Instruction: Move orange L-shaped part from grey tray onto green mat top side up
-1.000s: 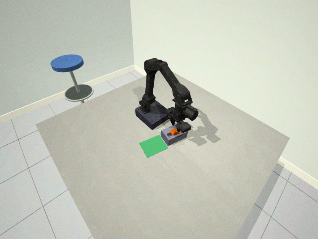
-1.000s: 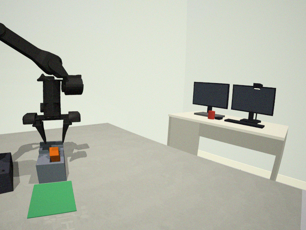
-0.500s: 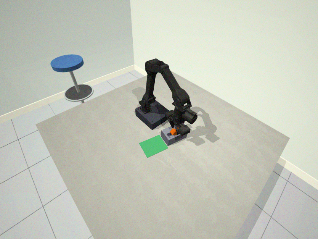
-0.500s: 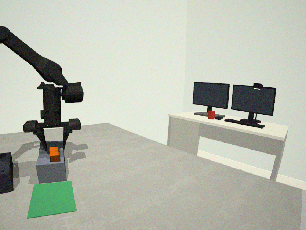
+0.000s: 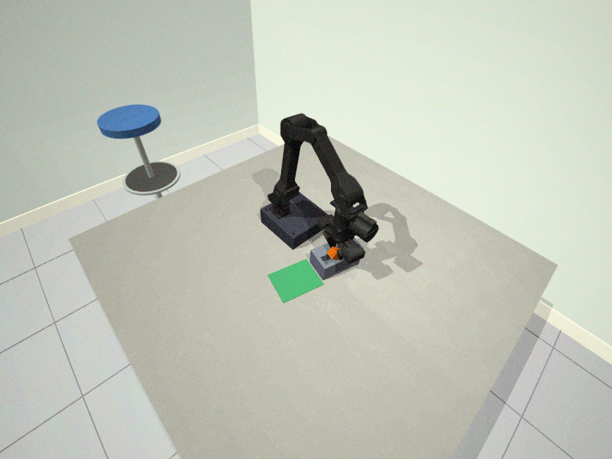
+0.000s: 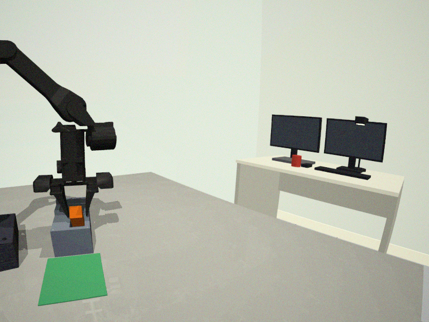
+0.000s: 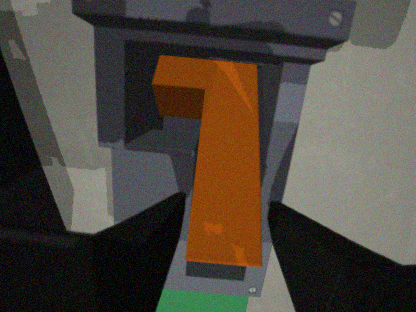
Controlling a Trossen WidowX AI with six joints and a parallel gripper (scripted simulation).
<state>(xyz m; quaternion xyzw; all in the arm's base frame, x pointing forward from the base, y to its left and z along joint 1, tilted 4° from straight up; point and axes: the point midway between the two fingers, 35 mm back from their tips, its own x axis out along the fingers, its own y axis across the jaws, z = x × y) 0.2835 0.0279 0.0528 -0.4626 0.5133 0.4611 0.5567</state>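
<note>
The green mat is 4 cm behind my gripper tip, 14 cm to the right of it and 8 cm below it. The rest, counted from my gripper tip: orange l-shaped part 1 cm behind, 4 cm to the left, 3 cm below.
</note>
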